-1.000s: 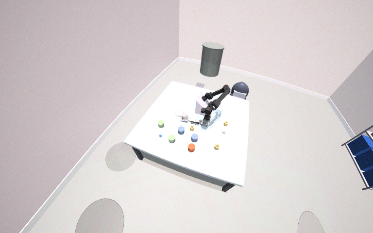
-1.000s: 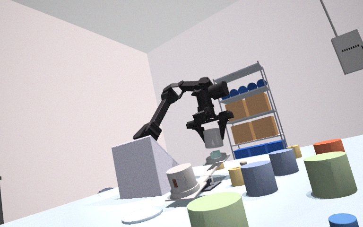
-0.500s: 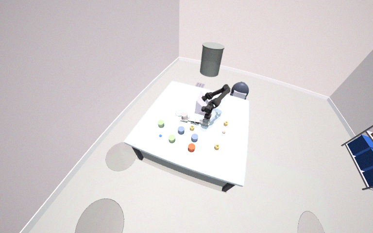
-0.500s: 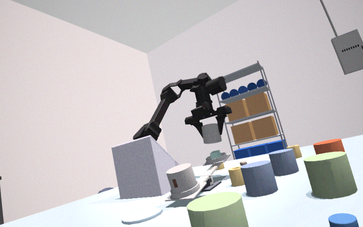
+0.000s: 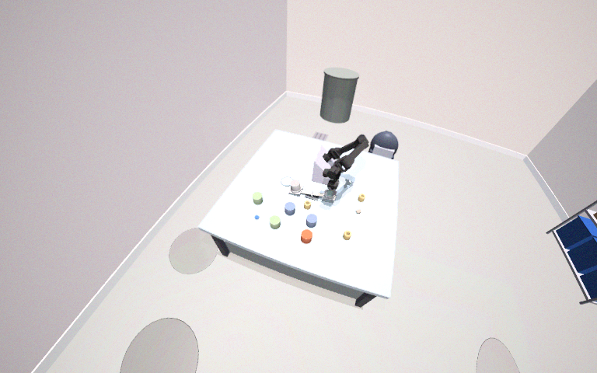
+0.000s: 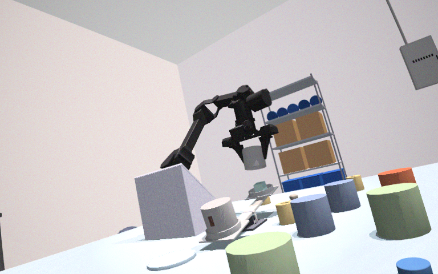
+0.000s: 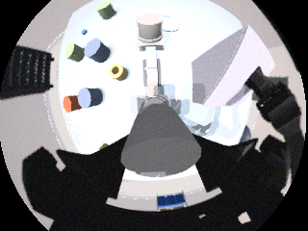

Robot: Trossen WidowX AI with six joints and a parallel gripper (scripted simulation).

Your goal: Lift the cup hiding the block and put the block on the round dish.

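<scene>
My gripper tip is now 2 cm to the right of the cup and 1 cm below it. From my gripper tip the other things lie so: small balance (14 cm to the right, 13 cm below, 2 cm ahead); round white dish (37 cm to the right, 17 cm below, 4 cm behind); plank (15 cm below, 13 cm to the right, 2 cm ahead).
</scene>
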